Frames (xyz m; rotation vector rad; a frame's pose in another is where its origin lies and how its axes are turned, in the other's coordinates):
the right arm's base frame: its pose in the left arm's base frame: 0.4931 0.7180 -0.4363 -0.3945 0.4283 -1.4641
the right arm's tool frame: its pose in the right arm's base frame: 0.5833 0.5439 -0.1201 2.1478 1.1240 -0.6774
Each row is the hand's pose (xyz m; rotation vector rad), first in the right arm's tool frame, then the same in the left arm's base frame.
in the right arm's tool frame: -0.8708 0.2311 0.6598 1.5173 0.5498 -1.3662
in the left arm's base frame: 0.1224 0.4488 -0.1206 -1.5548 0.1036 0.1248
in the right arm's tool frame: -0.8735 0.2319 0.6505 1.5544 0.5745 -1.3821
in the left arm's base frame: 0.1309 0.4484 -0.1159 -1.5325 0.1024 0.0805
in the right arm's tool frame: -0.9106 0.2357 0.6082 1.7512 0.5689 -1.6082
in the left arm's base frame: 0.1657 0.4578 -0.0726 -1.2905 0.0053 -0.0744
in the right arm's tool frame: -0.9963 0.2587 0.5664 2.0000 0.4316 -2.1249
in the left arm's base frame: 0.1893 0.4732 0.0214 -0.8151 -0.2415 -0.2491
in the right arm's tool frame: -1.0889 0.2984 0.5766 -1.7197 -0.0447 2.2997
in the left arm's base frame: 0.1581 0.4827 0.1173 -0.3055 -0.5316 -0.2814
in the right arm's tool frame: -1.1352 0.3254 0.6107 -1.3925 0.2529 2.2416
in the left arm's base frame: 0.1130 0.4843 0.1620 0.0021 -0.7047 -0.2094
